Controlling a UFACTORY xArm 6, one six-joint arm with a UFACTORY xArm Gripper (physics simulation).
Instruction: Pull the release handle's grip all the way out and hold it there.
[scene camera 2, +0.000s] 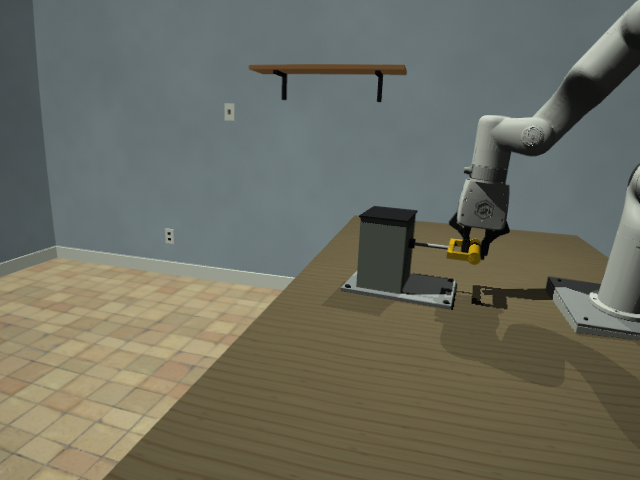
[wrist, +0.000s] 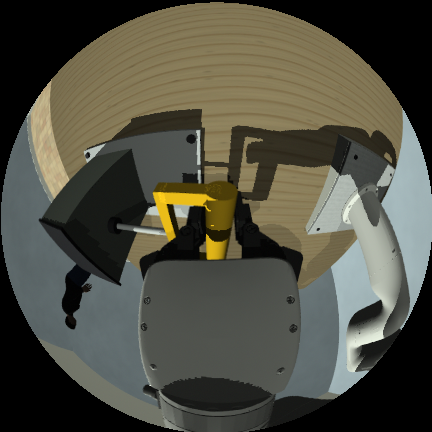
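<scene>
The release handle's yellow grip is a round bar on a square yellow frame. A thin metal rod joins the frame to the grey housing, and a clear length of rod shows between them. The housing has a black top and stands upright on a flat base plate. My gripper points down and is shut on the grip's round bar, one finger on each side, one of them inside the frame. The grip is held above the table, just beyond the plate's edge.
The robot's own base stands on the wooden table to the right of the handle. A wall shelf hangs on the far wall. A dark-clothed person shows small at the lower left of the wrist view.
</scene>
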